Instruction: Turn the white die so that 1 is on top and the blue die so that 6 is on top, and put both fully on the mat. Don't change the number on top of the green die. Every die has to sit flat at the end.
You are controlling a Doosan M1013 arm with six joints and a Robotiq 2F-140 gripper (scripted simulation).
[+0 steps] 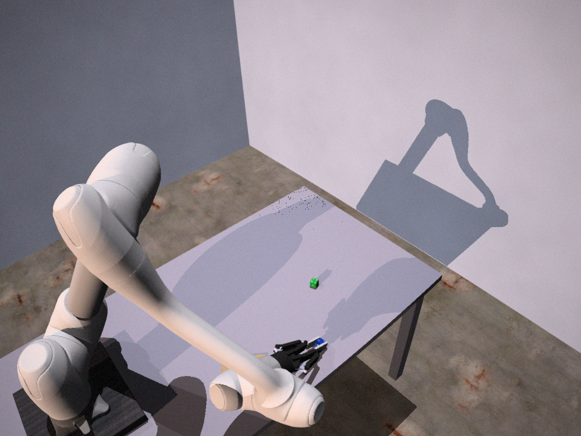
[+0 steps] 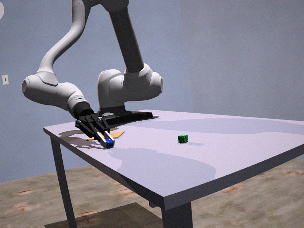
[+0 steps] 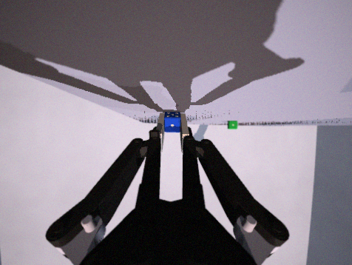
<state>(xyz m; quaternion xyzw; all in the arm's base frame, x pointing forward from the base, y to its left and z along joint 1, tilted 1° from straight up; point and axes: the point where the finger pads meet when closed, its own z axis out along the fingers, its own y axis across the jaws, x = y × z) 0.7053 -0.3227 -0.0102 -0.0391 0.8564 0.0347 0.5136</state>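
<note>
Right now my hand is 20 mm short of the blue die and 10 mm above it. Round my hand: green die (200 mm to the left, 190 mm ahead, 20 mm below); then white die (260 mm behind, 100 mm to the left, 10 mm below); then tan mat (230 mm behind, 90 mm to the left, 30 mm below).
</note>
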